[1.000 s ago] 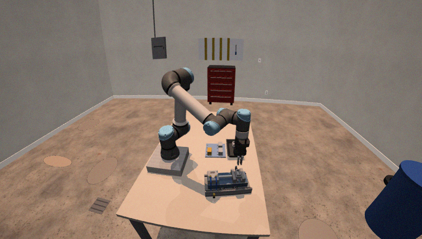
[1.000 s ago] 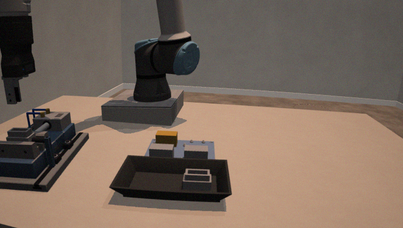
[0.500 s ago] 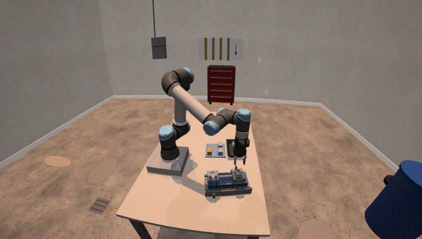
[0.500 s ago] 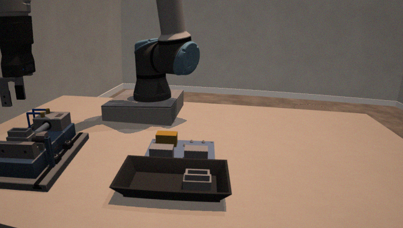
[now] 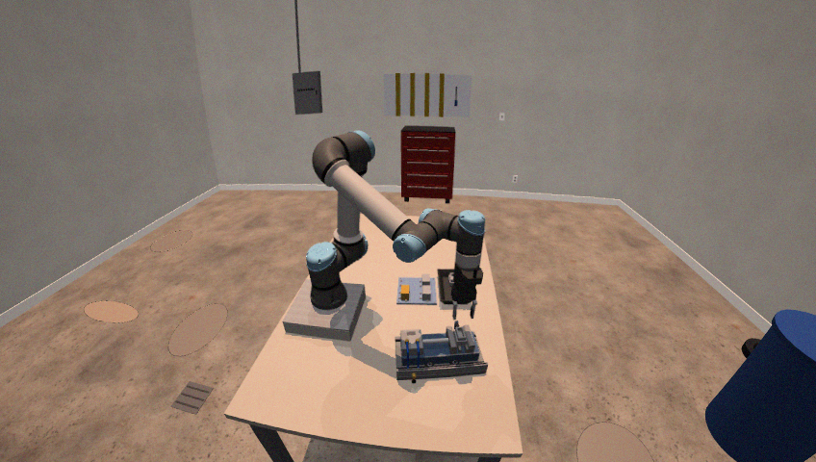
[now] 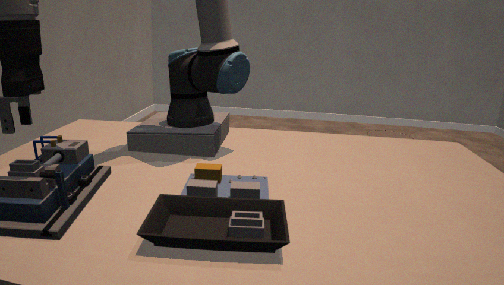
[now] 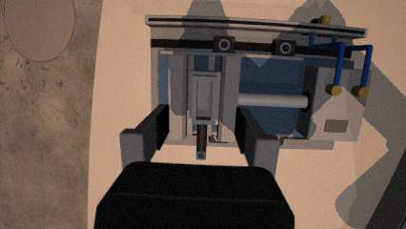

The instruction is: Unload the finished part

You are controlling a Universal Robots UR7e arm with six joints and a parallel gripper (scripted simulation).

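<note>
Now: hand 160 mm above the vise, 70 mm past it and 10 mm to the left of it. The rest, counted from my hand: brass block 310 mm to the left, 230 mm behind, 170 mm below; then blue fixture plate 360 mm to the left, 200 mm below, 190 mm behind.
</note>
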